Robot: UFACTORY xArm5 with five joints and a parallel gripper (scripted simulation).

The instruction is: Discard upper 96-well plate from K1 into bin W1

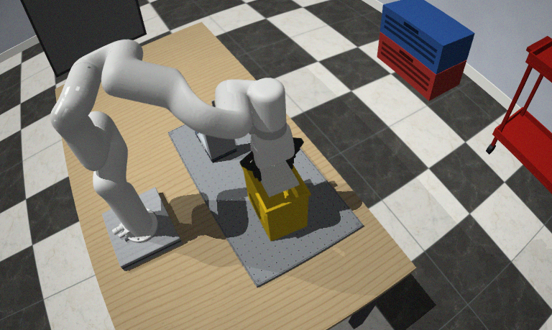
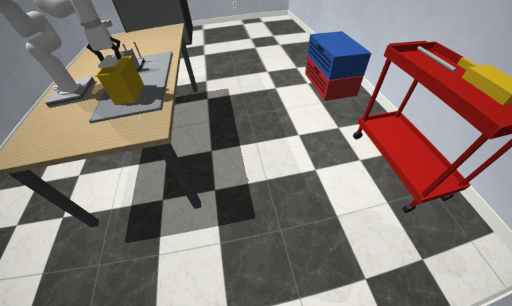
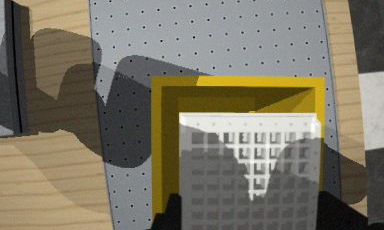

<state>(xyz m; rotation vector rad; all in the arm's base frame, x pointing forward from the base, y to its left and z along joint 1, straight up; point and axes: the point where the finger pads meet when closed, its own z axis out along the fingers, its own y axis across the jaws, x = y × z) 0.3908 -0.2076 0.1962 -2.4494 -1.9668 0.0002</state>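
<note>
The white 96-well plate lies 1 cm below my hand. The rest, counted from my hand: yellow plastics bin (13 cm below).
</note>
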